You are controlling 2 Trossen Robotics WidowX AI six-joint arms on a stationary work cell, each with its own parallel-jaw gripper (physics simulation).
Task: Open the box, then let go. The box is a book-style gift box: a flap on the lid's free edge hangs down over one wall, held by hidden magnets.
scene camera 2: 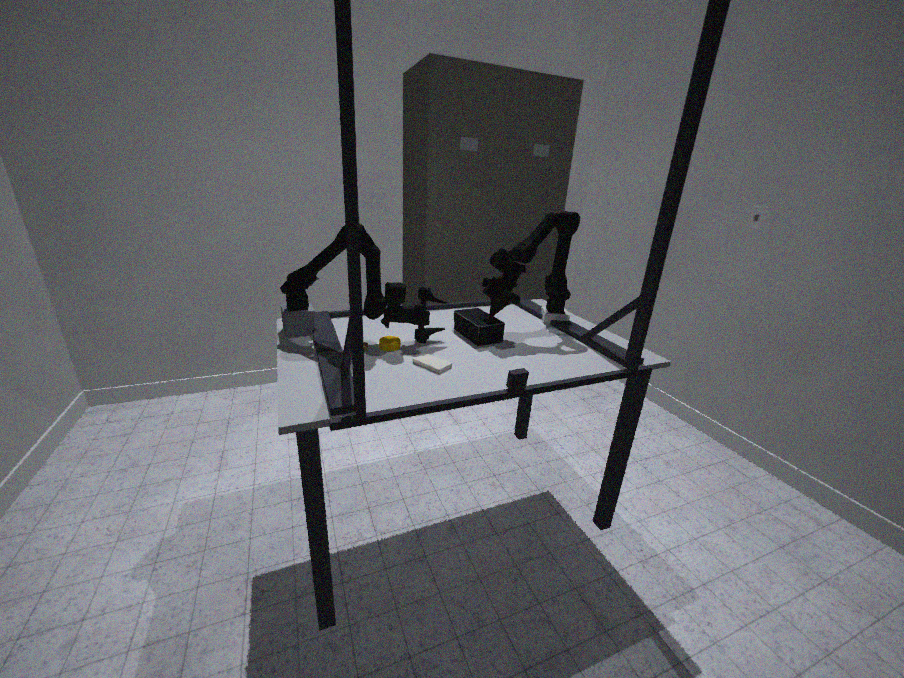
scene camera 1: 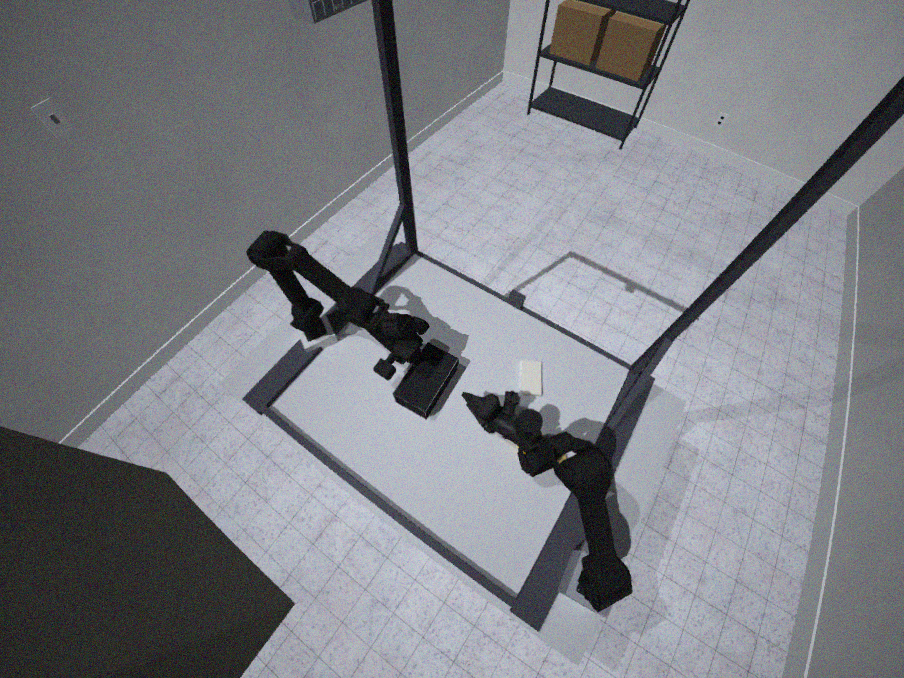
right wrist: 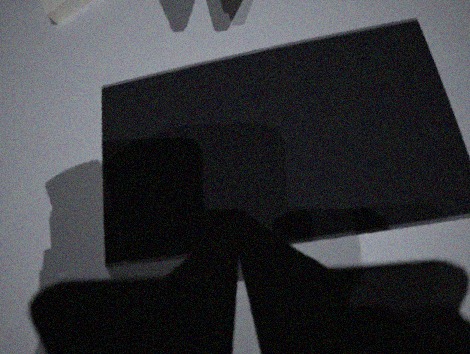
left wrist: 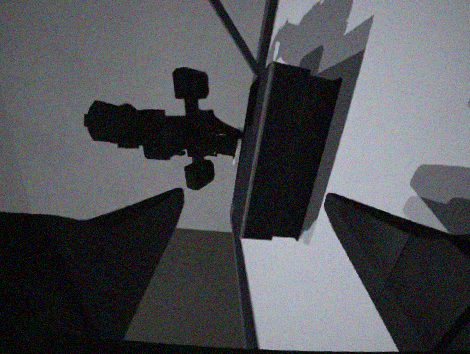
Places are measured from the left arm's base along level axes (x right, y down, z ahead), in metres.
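Pixels of known places: left gripper, fingertip midpoint: (scene camera 2: 445,315) (scene camera 1: 464,398) (left wrist: 254,197); right gripper, fingertip midpoint: (scene camera 2: 490,316) (scene camera 1: 418,363) (right wrist: 236,221) (left wrist: 242,135); left arm's base, origin of the base link: (scene camera 2: 297,307) (scene camera 1: 594,583); right arm's base, origin of the base link: (scene camera 2: 555,310) (scene camera 1: 314,329) (left wrist: 235,146).
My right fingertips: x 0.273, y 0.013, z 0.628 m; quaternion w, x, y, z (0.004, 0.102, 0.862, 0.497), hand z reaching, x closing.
Ahead of a thing's pixels: the offset from my right fingertips to its top centre.
The black box {dx -0.020, dy +0.002, dz -0.039 m} (scene camera 1: 428,385) (scene camera 2: 478,328) (left wrist: 295,150) (right wrist: 340,110) stands on the table with its lid down. In the left wrist view a stepped edge on the long wall facing the left gripper looks like the flap lying against that wall; detail is lost in the dark. My left gripper (scene camera 1: 489,396) (scene camera 2: 443,316) (left wrist: 254,197) is open and empty, its fingers pointing at that wall from a short distance. My right gripper (scene camera 2: 496,313) (right wrist: 236,221) is shut and empty, its tips at the lid's opposite long edge; contact cannot be told.
A cream block {dx +0.150, dy +0.061, dz -0.299 m} (scene camera 1: 530,377) (scene camera 2: 432,363) (right wrist: 67,9) lies on the table near the left gripper. A yellow object {dx -0.027, dy +0.050, dz -0.374 m} (scene camera 2: 389,343) sits under the left arm. Dark frame posts (scene camera 1: 394,109) (scene camera 2: 348,145) rise at the table's edge (scene camera 2: 467,399).
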